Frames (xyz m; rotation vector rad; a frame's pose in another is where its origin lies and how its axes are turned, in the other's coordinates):
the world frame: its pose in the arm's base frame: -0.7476 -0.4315 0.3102 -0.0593 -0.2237 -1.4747
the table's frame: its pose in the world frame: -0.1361 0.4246 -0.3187 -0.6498 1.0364 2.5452
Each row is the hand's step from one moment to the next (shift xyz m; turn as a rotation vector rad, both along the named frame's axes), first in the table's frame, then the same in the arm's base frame.
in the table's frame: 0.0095 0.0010 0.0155 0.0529 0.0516 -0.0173
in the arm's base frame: 0.0098 0.0148 0.0041 -0.0453 0.0558 -0.0244
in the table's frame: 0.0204 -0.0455 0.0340 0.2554 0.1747 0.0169
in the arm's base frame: 0.0586 0.0097 -0.0104 -0.0987 0.2814 -0.0843
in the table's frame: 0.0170 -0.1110 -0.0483 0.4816 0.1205 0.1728
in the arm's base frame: 0.0588 -0.0620 -0.0874 0.0639 0.4981 -0.1553
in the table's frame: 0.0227 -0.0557 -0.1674 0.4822 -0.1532 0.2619
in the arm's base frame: -0.0570 -0.0872 -0.1441 0.3325 0.4114 -0.2115
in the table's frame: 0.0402 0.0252 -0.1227 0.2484 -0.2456 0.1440
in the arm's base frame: -0.0909 -0.0152 -0.0939 0.3071 0.1378 -0.1717
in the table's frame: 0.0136 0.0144 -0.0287 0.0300 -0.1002 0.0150
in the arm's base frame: -0.0274 0.0036 -0.0212 0.0907 -0.0176 -0.0513
